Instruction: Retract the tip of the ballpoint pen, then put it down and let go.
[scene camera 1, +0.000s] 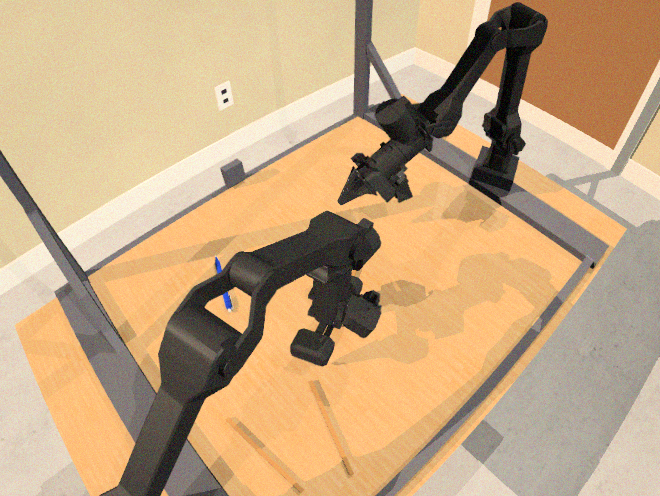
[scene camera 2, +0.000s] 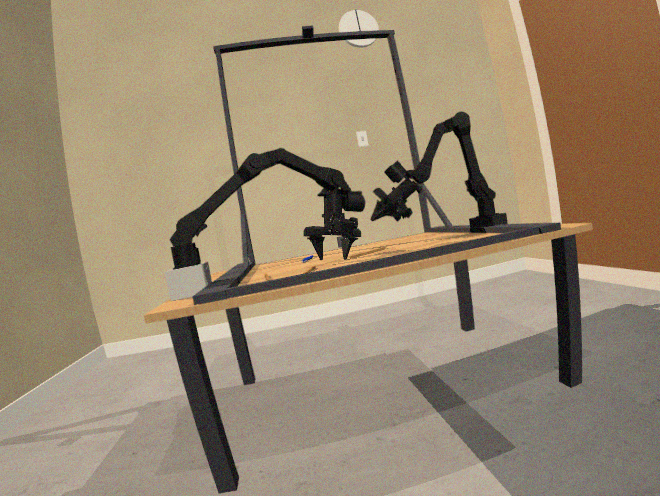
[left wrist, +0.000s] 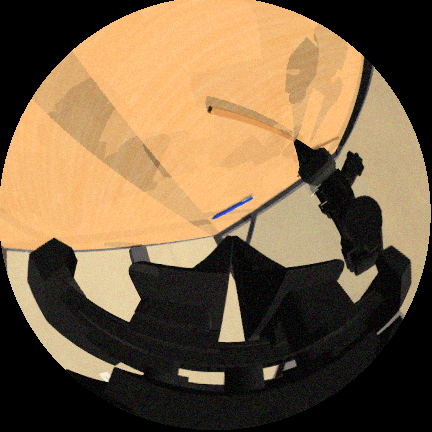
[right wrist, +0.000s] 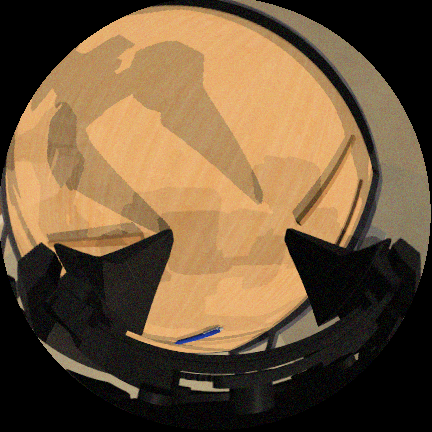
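Where they show: left gripper, fingertip midpoint: (scene camera 1: 338, 203) (scene camera 2: 371, 220) (left wrist: 230, 240); right gripper, fingertip midpoint: (scene camera 2: 333, 259) (left wrist: 303, 147) (right wrist: 230, 235); left arm's base at its link origin: (scene camera 1: 497, 162) (scene camera 2: 487, 215); right arm's base at its link origin: (scene camera 2: 187, 266).
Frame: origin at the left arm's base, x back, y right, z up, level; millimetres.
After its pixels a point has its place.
Note:
The blue pen (scene camera 1: 227, 301) @[z -43, x -591, y 390 mm] (scene camera 2: 307, 259) @[z -50, x -568, y 409 mm] (left wrist: 232, 207) @[z -47, x -553, y 424 mm] (right wrist: 198, 336) @[z -47, x -564, y 412 mm] lies flat on the table, left of both grippers in scene camera 1 and partly behind the right arm there. Its light end shows; whether the tip is out is too small to tell. My left gripper (scene camera 2: 373, 218) @[z 54, x -347, y 266 mm] (left wrist: 230, 240) @[z 54, x -347, y 266 mm] is shut and empty, raised above the table and apart from the pen. My right gripper (scene camera 2: 333, 259) @[z -45, x -589, y 177 mm] (right wrist: 230, 235) @[z -45, x -589, y 177 mm] is open and empty, pointing down above the table; the pen lies beyond its fingers, near the bottom of the right wrist view.
Thin wooden sticks (scene camera 1: 331, 429) @[z -48, x -724, y 100 mm] (scene camera 1: 265, 454) @[z -48, x -810, y 176 mm] (right wrist: 325, 180) @[z -53, x -698, y 123 mm] lie on the table (scene camera 1: 426, 240) @[z -55, x -270, y 93 mm]; another stick (right wrist: 95, 240) @[z -48, x -471, y 188 mm] lies by a right finger in the right wrist view. A dark frame with an upright post (scene camera 1: 362, 64) @[z 119, x 89, y 404 mm] borders the table. The right arm's forearm reaches over the table beside the pen.

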